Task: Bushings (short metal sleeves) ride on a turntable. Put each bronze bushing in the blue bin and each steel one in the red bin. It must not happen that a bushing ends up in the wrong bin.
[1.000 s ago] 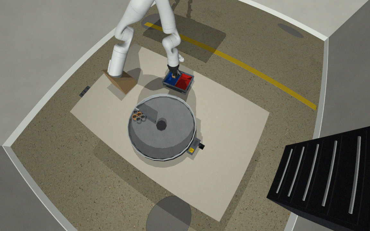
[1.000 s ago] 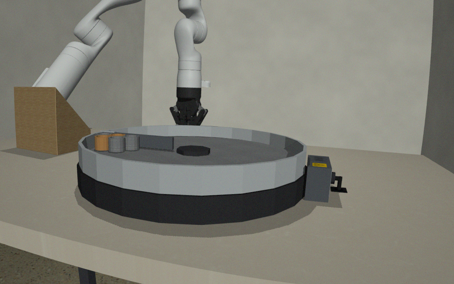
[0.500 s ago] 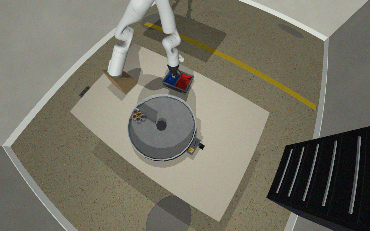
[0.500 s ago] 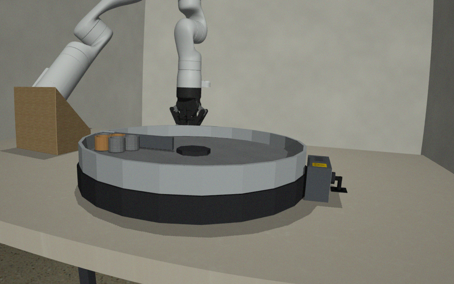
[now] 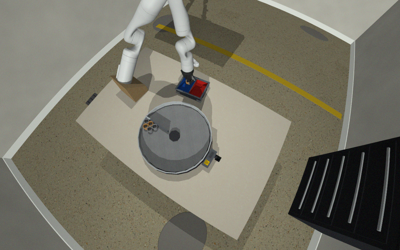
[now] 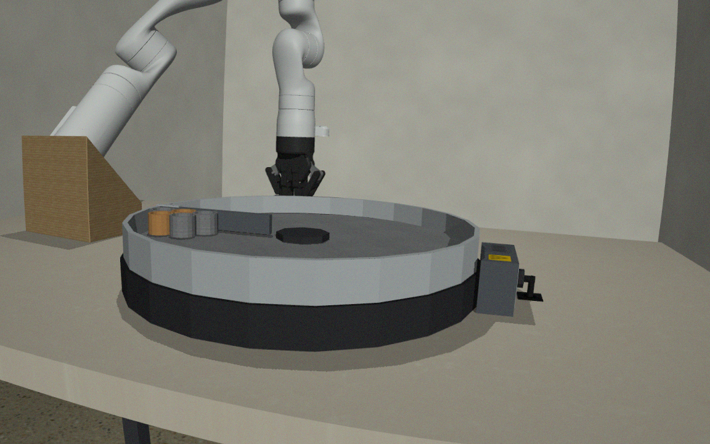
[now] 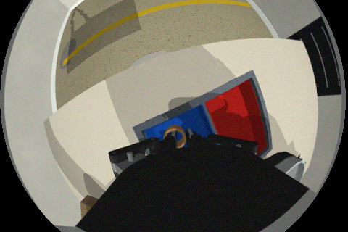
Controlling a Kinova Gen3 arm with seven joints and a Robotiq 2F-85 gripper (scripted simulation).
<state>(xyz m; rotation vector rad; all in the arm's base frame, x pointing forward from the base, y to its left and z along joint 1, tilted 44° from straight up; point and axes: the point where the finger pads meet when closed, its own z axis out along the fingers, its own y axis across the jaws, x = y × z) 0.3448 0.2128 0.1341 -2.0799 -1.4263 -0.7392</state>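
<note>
Now: the grey turntable 130 mm ahead of my hand, 380 mm to the right of it and 20 mm above it.
</note>
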